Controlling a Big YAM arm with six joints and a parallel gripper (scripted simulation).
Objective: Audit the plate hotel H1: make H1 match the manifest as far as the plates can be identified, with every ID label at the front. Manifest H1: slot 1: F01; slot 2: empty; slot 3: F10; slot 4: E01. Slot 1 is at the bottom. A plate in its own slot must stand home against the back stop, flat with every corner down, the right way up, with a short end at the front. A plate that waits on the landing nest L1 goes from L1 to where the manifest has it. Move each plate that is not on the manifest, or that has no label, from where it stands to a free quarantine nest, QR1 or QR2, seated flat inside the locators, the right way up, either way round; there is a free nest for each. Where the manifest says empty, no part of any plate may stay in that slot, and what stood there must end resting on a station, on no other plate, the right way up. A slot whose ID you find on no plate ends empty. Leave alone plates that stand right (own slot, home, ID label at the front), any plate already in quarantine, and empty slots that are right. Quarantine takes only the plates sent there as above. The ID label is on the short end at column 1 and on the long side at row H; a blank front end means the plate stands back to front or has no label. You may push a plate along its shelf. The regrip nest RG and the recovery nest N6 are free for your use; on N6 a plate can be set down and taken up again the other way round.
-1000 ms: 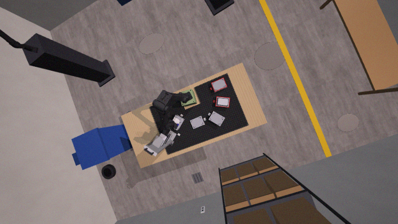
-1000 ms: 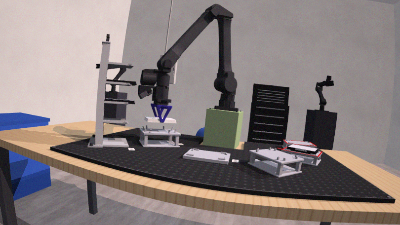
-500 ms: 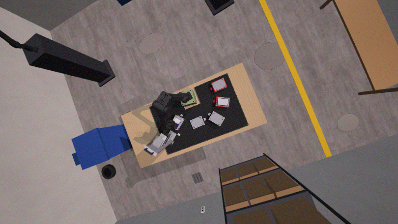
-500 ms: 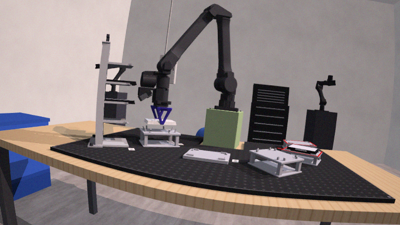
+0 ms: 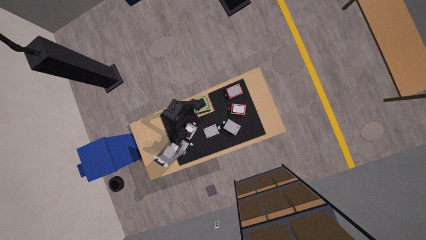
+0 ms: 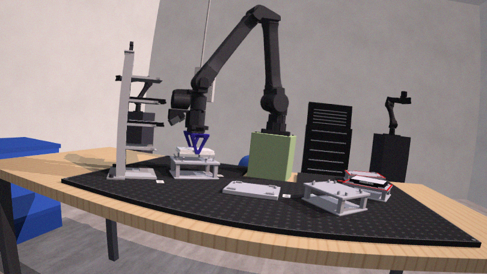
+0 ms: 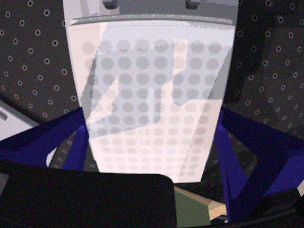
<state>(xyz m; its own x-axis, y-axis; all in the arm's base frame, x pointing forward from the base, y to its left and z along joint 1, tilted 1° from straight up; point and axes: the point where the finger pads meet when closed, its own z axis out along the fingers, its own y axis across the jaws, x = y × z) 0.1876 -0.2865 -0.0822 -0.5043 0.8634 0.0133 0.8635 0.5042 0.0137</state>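
Right now the regrip nest RG is 40 mm below my hand. Round my hand: white well plate right at my hand; RG label 90 mm to the left, 90 mm below, 50 mm behind; H1 tag 150 mm ahead, 90 mm below, 70 mm to the right.
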